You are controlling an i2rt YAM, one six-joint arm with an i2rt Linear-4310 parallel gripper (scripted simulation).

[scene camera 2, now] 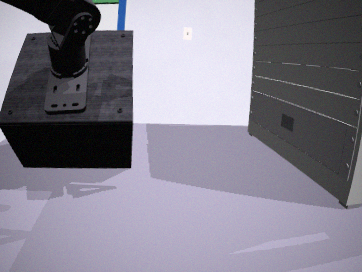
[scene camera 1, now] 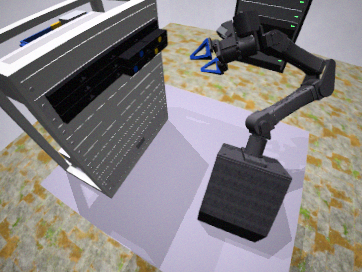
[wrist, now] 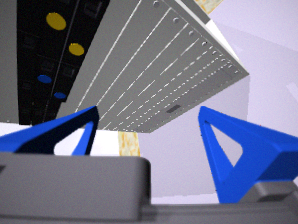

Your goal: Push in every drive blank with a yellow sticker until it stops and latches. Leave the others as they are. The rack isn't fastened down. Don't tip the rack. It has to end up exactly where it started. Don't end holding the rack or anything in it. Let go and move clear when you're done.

Labels:
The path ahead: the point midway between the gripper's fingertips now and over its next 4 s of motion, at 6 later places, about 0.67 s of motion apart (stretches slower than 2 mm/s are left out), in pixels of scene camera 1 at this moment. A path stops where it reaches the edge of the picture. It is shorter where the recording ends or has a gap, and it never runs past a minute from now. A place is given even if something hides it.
The gripper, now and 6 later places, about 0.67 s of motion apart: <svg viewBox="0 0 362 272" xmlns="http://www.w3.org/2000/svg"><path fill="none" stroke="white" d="M195 64L190 65L184 64L182 61L182 58L172 65L163 66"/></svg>

